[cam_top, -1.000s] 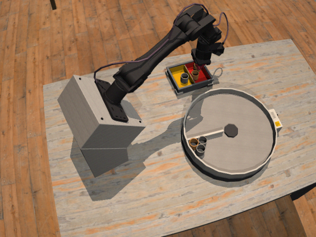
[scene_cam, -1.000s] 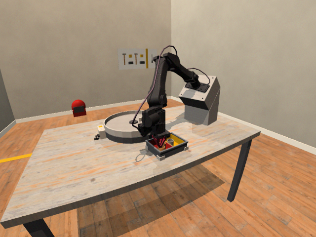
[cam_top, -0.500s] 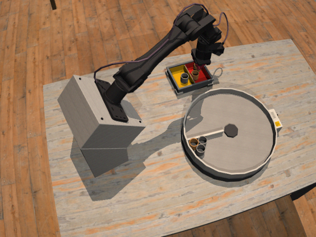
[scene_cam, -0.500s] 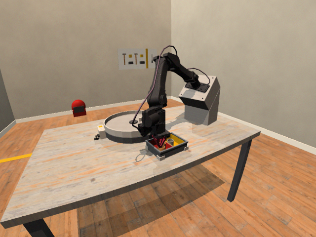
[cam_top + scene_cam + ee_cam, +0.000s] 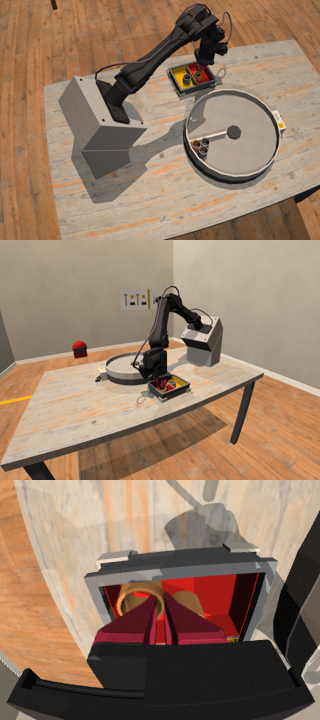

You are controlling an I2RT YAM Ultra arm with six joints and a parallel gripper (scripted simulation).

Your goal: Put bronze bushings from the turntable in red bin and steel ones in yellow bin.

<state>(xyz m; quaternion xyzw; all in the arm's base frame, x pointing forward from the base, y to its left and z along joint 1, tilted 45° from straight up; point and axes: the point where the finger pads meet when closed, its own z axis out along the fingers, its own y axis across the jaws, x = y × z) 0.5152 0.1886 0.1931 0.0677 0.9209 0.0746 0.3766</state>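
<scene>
Right now my hand is 3 cm above the red bin, 2 cm to the left of it and 2 cm past it. Round my hand: turntable (37 cm to the right, 2 cm behind); two-part bin tray (6 cm behind, 2 cm to the right, 2 cm below); yellow bin (10 cm behind, 3 cm below, 2 cm to the right).
</scene>
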